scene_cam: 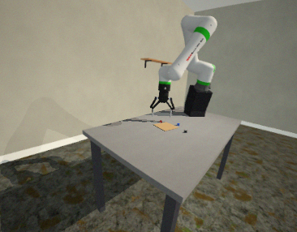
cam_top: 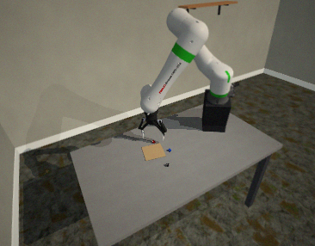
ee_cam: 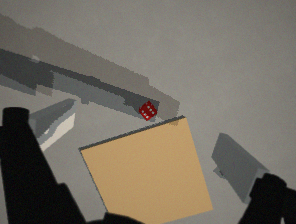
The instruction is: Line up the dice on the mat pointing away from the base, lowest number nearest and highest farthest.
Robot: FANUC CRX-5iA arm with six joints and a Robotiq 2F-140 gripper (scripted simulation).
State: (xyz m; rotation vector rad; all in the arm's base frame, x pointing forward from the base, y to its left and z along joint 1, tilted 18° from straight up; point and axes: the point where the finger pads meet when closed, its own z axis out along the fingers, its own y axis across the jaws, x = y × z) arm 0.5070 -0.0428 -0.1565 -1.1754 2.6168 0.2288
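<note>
My gripper is now 1 cm to the left of the red die and 5 cm above it. From my hand the other things lie so: black die: 1 cm ahead, 24 cm to the left, 5 cm below; then blue die: 7 cm behind, 13 cm to the left, 5 cm below; then tan mat: 4 cm ahead, 8 cm to the left, 6 cm below.
</note>
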